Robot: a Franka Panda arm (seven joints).
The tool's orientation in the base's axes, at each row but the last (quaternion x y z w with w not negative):
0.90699 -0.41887 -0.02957 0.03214
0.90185 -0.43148 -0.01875 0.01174
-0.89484 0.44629 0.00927 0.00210
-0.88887 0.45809 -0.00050 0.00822
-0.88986 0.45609 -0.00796 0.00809
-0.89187 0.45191 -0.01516 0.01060
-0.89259 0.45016 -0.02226 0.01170
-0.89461 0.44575 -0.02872 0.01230
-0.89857 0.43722 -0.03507 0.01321
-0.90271 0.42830 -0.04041 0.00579
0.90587 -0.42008 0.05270 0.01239
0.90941 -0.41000 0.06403 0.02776
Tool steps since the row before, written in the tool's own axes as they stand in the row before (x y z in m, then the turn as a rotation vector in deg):
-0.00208 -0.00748 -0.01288 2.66 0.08 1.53
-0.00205 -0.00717 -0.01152 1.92 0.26 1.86
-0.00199 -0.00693 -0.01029 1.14 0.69 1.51
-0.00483 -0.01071 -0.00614 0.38 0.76 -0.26
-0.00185 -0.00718 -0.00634 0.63 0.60 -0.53
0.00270 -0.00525 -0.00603 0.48 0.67 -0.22
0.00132 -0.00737 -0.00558 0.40 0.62 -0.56
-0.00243 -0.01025 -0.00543 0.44 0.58 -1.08
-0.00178 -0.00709 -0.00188 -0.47 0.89 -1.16
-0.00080 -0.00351 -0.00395 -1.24 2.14 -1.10
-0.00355 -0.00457 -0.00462 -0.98 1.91 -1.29
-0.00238 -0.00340 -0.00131 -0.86 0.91 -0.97
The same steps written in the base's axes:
0.00536 0.00686 0.01227 1.54 -2.13 -1.59
0.00480 0.00615 0.01129 0.92 -1.67 -1.89
0.00449 0.00563 0.01029 0.11 -1.31 -1.53
0.00587 0.01006 0.00633 -0.40 -0.75 0.25
0.00461 0.00565 0.00648 -0.13 -0.87 0.52
0.00561 0.00090 0.00624 -0.26 -0.78 0.21
0.00642 0.00331 0.00591 -0.29 -0.69 0.55
0.00637 0.00813 0.00581 -0.27 -0.70 1.07
0.00433 0.00579 0.00217 -1.07 -0.17 1.08
0.00190 0.00294 0.00404 -2.52 -0.37 0.92
0.00081 0.00596 0.00432 -2.19 -0.40 1.14
0.00086 0.00415 0.00097 -1.34 0.14 0.84

